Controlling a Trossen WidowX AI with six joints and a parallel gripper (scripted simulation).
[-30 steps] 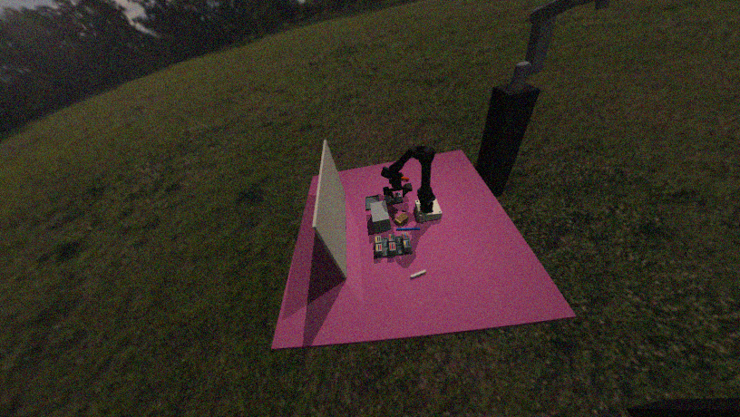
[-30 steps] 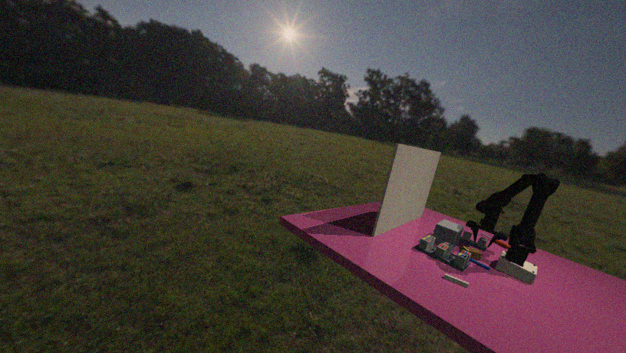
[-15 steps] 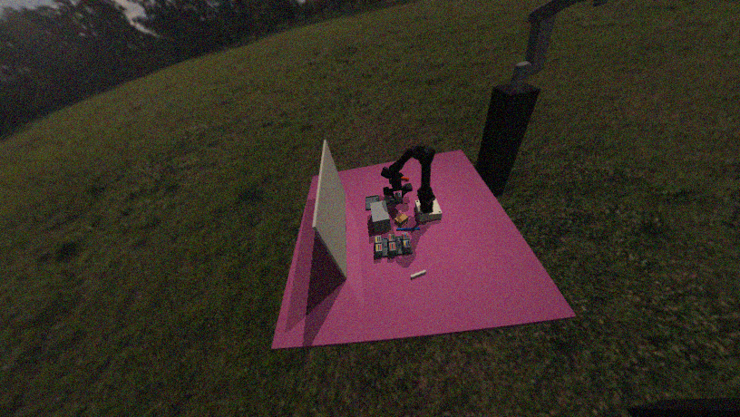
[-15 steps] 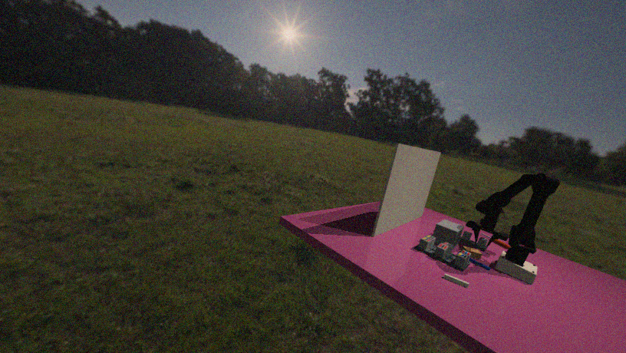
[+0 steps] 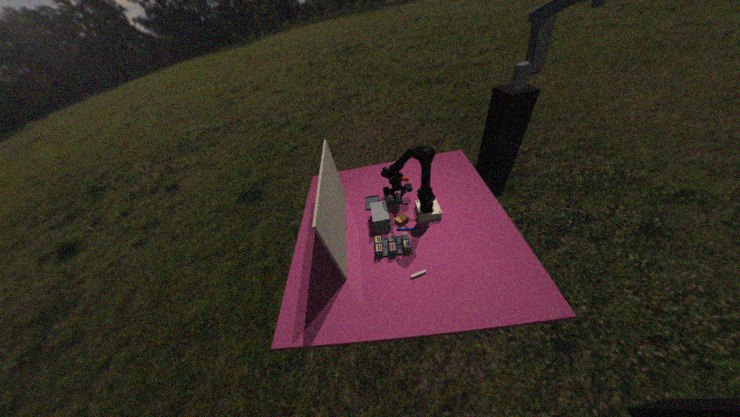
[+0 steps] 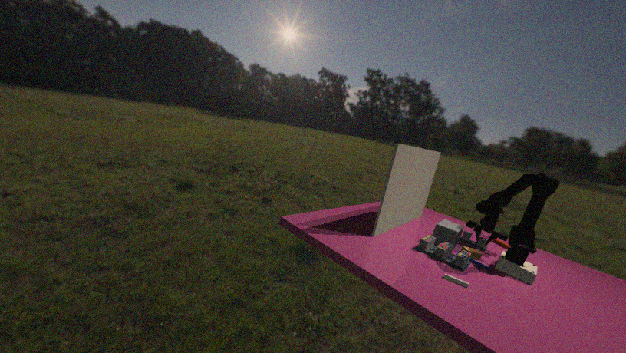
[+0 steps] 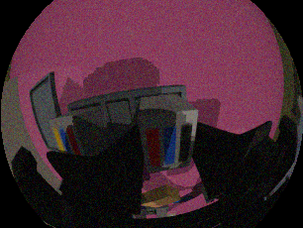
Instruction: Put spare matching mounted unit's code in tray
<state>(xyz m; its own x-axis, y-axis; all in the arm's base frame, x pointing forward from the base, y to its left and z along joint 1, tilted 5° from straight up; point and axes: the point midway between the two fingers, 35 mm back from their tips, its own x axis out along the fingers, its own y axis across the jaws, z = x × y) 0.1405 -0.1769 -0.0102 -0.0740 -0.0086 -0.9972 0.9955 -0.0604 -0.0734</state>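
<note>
My gripper tip is 18 cm short of the grey tray, 3 cm to the left of it and 1 cm above it. From my gripper tip the other things lie so: grey mounted unit 16 cm to the left, 14 cm ahead, 3 cm above; blue pen 26 cm to the left, 1 cm below; white panel 38 cm ahead, 21 cm above, 16 cm to the left.
</note>
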